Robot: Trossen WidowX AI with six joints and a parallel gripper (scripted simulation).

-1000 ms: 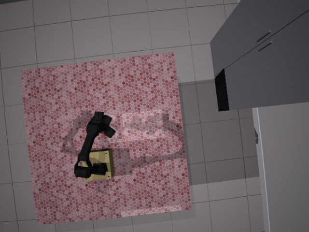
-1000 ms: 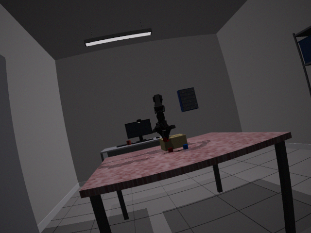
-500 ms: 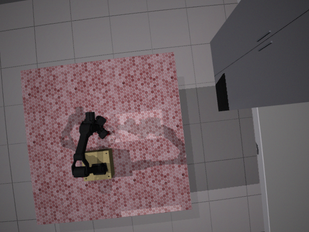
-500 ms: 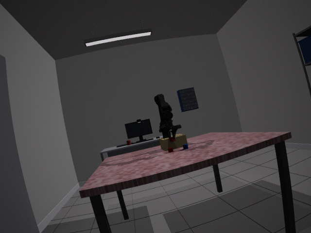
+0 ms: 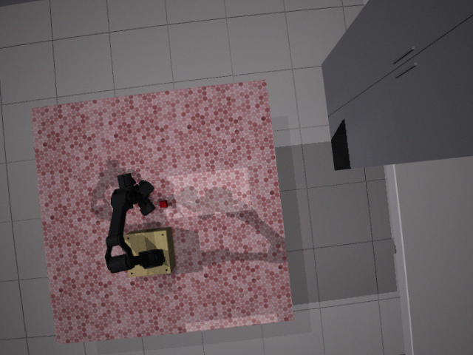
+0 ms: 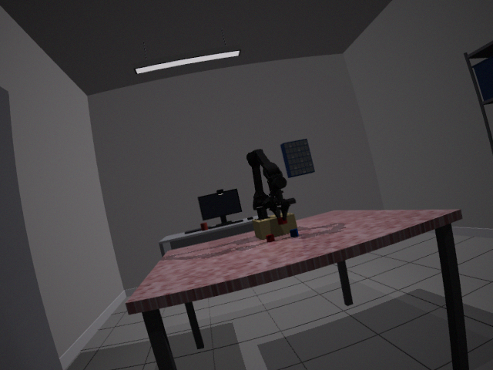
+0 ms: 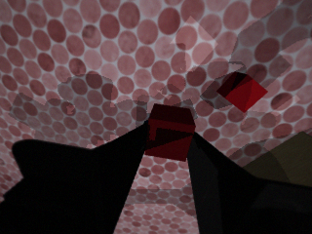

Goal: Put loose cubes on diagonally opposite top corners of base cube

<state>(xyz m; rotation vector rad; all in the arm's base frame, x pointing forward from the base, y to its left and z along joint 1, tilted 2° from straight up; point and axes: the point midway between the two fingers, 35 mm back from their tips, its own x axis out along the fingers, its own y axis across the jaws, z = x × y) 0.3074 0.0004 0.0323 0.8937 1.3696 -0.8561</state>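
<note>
My gripper tip is 8 cm above the blue cube, 5 cm to the right of it and 1 cm past it.
</note>
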